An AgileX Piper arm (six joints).
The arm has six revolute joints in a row. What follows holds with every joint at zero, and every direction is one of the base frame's.
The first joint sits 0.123 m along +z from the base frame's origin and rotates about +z.
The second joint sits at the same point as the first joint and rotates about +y.
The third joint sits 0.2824 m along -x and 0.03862 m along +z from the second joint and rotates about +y.
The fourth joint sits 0.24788 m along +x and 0.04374 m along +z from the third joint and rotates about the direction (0.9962, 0, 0.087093).
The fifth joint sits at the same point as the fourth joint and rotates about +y.
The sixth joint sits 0.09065 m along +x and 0.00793 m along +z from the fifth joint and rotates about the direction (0.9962, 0, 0.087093).
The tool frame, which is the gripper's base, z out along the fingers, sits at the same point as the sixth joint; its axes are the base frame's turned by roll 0, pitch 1.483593 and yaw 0 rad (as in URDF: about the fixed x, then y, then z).
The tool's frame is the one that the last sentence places.
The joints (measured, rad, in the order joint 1, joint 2, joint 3, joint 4, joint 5, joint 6), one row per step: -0.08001 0.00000 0.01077 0.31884 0.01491 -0.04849; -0.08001 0.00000 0.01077 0.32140 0.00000 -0.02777; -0.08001 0.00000 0.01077 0.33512 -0.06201 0.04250; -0.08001 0.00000 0.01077 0.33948 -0.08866 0.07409; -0.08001 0.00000 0.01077 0.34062 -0.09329 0.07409; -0.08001 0.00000 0.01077 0.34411 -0.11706 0.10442
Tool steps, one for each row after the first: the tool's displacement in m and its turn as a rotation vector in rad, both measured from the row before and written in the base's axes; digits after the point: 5 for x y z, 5 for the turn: -0.00012 -0.00042 0.00129 0.02238 -0.01594 -0.00305; -0.00073 -0.00180 0.00530 0.08007 -0.06599 -0.01146; -0.00042 -0.00080 0.00225 0.03407 -0.02875 -0.00382; -0.00008 -0.00014 0.00039 0.00090 -0.00445 -0.00145; -0.00044 -0.00072 0.00199 0.03195 -0.02610 -0.00240
